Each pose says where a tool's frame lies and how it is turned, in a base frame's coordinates. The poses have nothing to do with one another.
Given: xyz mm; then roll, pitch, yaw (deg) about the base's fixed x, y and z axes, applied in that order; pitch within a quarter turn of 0, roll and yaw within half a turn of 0.
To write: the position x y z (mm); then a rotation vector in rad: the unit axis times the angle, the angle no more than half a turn. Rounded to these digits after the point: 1 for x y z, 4 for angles.
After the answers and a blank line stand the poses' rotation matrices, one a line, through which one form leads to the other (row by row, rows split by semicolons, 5 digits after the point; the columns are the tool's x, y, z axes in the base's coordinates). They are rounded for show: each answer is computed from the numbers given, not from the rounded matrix.
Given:
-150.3, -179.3, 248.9, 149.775, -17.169, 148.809
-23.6, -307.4, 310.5, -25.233, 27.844, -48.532
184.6, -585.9, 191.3, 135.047, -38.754, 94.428
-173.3, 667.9, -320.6, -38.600, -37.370, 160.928
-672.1, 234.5, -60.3, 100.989, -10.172, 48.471
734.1, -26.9, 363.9, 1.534, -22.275, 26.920
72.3, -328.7, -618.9, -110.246, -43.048, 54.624
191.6, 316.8, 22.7, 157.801, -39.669, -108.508
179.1, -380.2, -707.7, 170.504, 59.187, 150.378
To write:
-150.3, -179.3, 248.9, -0.8852, -2.7359, -0.8639
-23.6, -307.4, 310.5, -0.2013, 0.6265, -0.7101
184.6, -585.9, 191.3, 2.1257, 1.7173, 1.4671
-173.3, 667.9, -320.6, 0.6698, -0.9758, 2.3498
-672.1, 234.5, -60.3, 1.7138, 0.6251, 0.7634
734.1, -26.9, 363.9, 0.1173, -0.3754, 0.4690
72.3, -328.7, -618.9, -1.3429, -1.2385, -0.0539
191.6, 316.8, 22.7, 1.2440, -2.0143, 0.1216
179.1, -380.2, -707.7, 0.4413, 2.0566, -0.1363

-0.81733 0.57461 0.04251; 0.49481 0.66219 0.56272; 0.29519 0.48096 -0.82555
0.58553 0.54598 0.59922; -0.66257 0.74821 -0.03429; -0.46707 -0.37694 0.79985
-0.06021 0.73972 0.67022; 0.77751 -0.38631 0.49622; 0.62598 0.55098 -0.55188
-0.75111 -0.61325 0.24446; 0.25968 -0.61489 -0.74463; 0.60696 -0.49582 0.62110
0.65258 0.02776 0.75721; 0.73685 -0.25617 -0.62564; 0.17660 0.96623 -0.18762
0.82510 -0.46163 -0.32574; 0.41896 0.88673 -0.19542; 0.37905 0.02477 0.92504
0.42308 0.65293 -0.62824; 0.59586 0.32185 0.73578; 0.68261 -0.68563 -0.25289
-0.24435 -0.80143 -0.54590; -0.72993 0.52262 -0.44053; 0.63835 0.29083 -0.71269
-0.44529 0.36433 0.81791; 0.25319 0.92743 -0.27527; -0.85884 0.08451 -0.50522

